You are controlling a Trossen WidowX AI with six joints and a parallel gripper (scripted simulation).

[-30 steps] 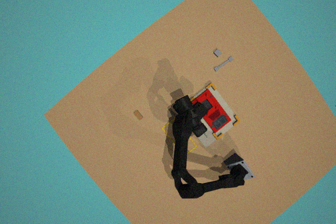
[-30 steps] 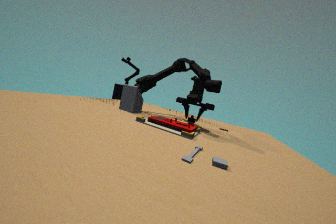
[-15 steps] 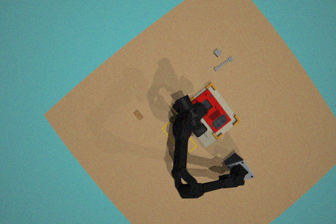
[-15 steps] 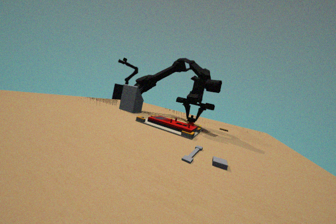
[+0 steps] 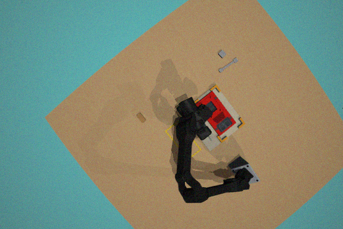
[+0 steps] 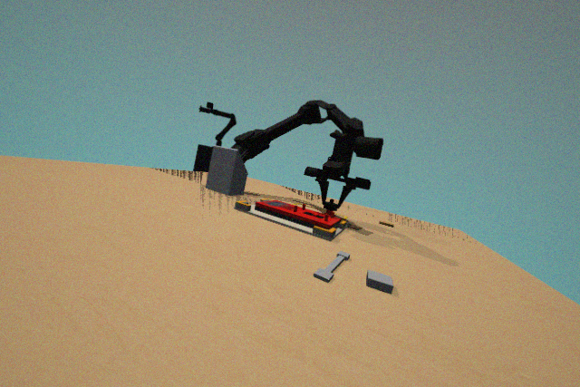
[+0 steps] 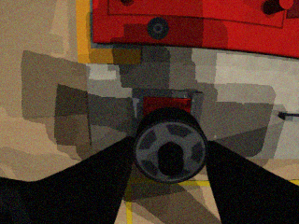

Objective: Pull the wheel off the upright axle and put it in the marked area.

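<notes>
The wheel is right at my gripper tip. Also, from my gripper tip: tan block (18 cm ahead, 17 cm to the left, 4 cm below); grey dumbbell-shaped bar (6 cm ahead, 32 cm to the right, 4 cm below); grey block (12 cm ahead, 34 cm to the right, 3 cm below).
</notes>
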